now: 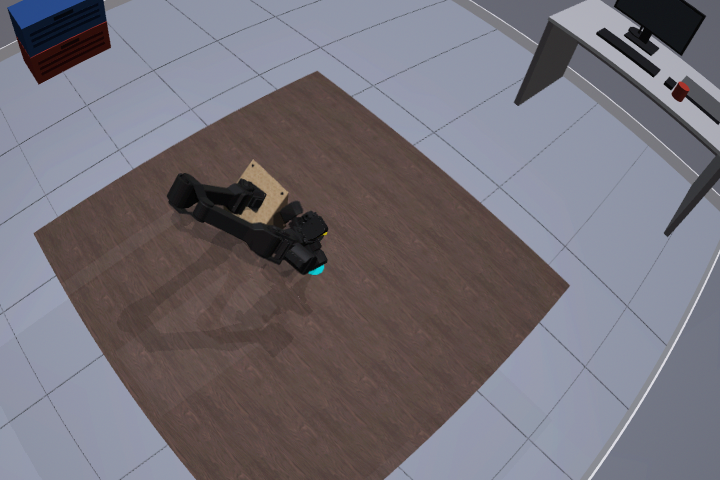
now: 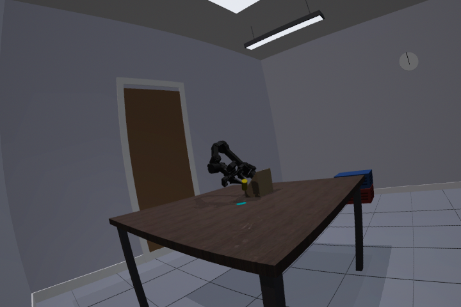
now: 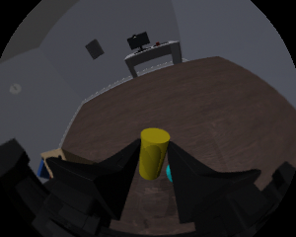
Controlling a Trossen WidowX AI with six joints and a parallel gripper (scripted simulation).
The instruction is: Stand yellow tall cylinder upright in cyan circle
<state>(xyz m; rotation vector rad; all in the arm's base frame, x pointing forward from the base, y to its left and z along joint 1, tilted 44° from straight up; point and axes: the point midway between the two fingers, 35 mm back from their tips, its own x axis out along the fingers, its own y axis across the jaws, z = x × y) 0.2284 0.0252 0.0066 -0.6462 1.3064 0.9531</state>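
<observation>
Right now my gripper tip is 130 mm above the cyan circle, 30 mm to the left of it and 20 mm short of it. The rest, counted from my gripper tip: yellow tall cylinder (20 mm below, 10 mm to the right, 10 mm behind).
</observation>
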